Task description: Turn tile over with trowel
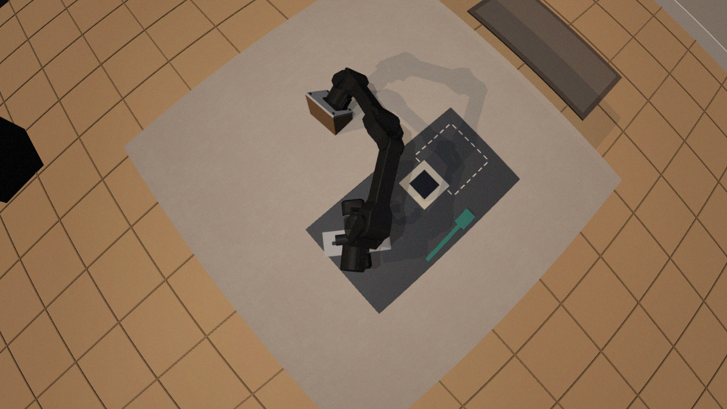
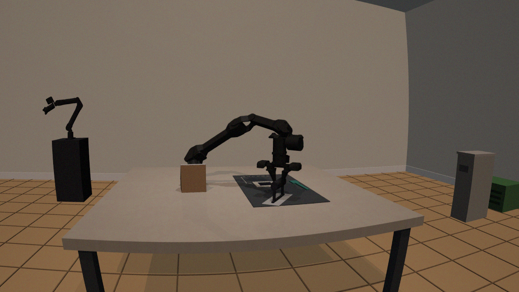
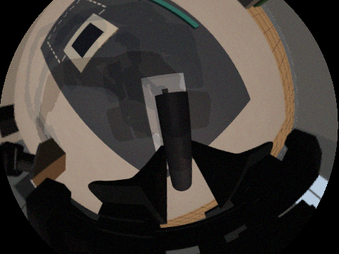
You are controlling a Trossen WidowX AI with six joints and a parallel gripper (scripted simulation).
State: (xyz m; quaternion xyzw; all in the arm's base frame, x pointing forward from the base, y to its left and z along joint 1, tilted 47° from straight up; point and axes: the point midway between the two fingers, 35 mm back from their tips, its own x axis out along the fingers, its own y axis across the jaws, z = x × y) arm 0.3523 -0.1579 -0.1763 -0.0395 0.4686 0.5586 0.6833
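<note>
Now: gripper tip 5 cm short of the dark mat, 22 cm to the right of it and 8 cm above it. The rest, counted from my gripper tip: tile (2 cm ahead, 28 cm to the left, 6 cm below); green trowel (19 cm ahead, 24 cm to the left, 6 cm below).
</note>
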